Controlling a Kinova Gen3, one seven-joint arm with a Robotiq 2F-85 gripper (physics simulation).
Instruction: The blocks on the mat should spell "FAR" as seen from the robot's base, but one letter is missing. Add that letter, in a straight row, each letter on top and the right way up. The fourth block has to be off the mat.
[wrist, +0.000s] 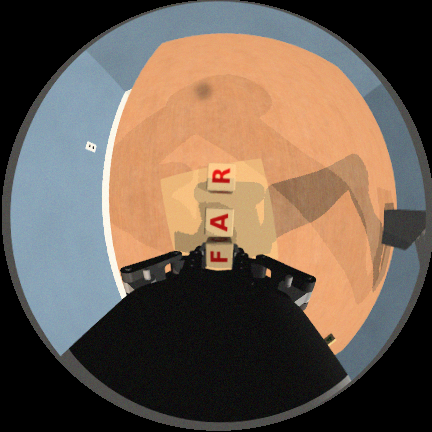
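Note:
My gripper (219, 249) is shut on the F block (219, 257), with a fingertip on either side of it. The red F is on top and turned the same way as the other letters. A side face with part of another red letter shows between it and the A block. The A block (219, 222) and the R block (221, 176) lie on the pale mat (182, 207), letters up, with a gap between them. The F block is close to the A block, roughly in line with both. Its underside is hidden, so I cannot tell whether it touches the mat.
A small dark-faced block (329, 339) with a pale edge shows at the lower right, off the mat, beside my gripper's black body; its letter is unreadable. A dark grey angular object (404, 228) stands at the far right. Arm shadows cross the orange table (300, 100).

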